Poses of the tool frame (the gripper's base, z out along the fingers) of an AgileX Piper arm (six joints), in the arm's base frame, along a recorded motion.
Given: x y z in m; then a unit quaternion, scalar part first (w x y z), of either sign.
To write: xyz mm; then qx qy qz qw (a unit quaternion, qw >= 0). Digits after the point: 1 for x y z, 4 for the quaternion.
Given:
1: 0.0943 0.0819 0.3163 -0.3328 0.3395 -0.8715 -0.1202
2: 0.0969 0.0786 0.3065 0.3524 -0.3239 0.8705 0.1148
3: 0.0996 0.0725 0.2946 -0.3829 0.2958 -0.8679 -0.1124
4: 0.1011 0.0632 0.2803 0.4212 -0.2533 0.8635 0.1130
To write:
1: 94.3 81.9 316.3 -0.3395 0.8715 0.1202 0.3328
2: 96.9 78.6 306.5 -0.3239 0.8705 0.1148 0.3524
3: 99.6 72.5 294.6 -0.2958 0.8679 0.1124 0.3829
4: 101.1 63.2 280.3 -0.2533 0.8635 0.1130 0.4212
